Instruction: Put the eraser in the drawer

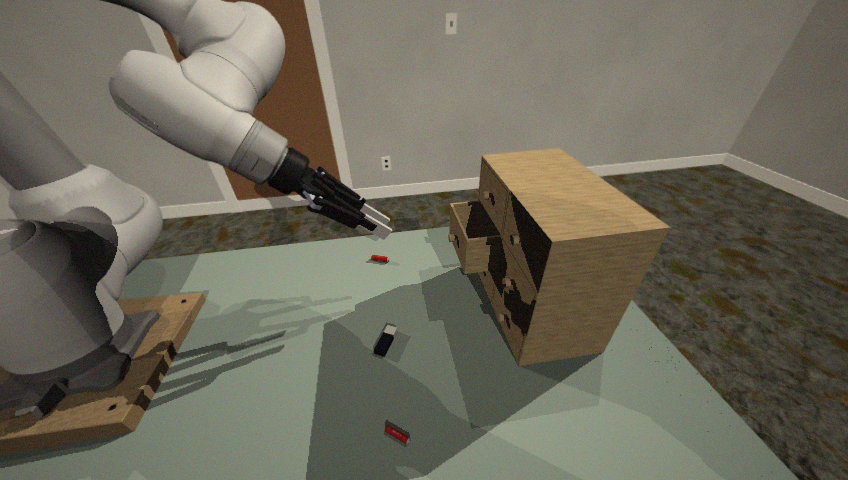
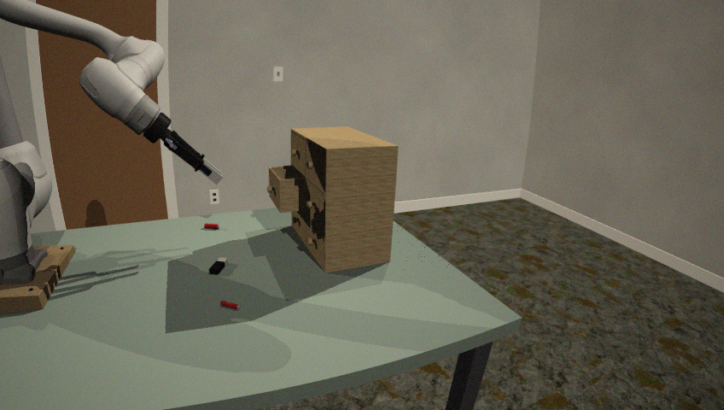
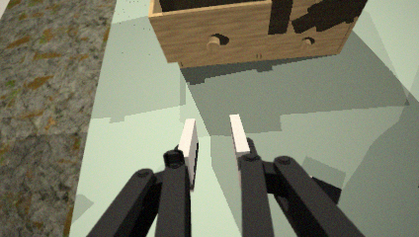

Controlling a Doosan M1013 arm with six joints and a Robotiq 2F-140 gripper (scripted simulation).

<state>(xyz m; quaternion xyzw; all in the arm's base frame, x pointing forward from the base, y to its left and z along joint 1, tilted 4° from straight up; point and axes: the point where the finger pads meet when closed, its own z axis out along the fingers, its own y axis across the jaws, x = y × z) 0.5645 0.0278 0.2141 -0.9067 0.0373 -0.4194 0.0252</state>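
Now: the eraser 1 cm behind my hand, 13 cm to the right of it and 21 cm below it.
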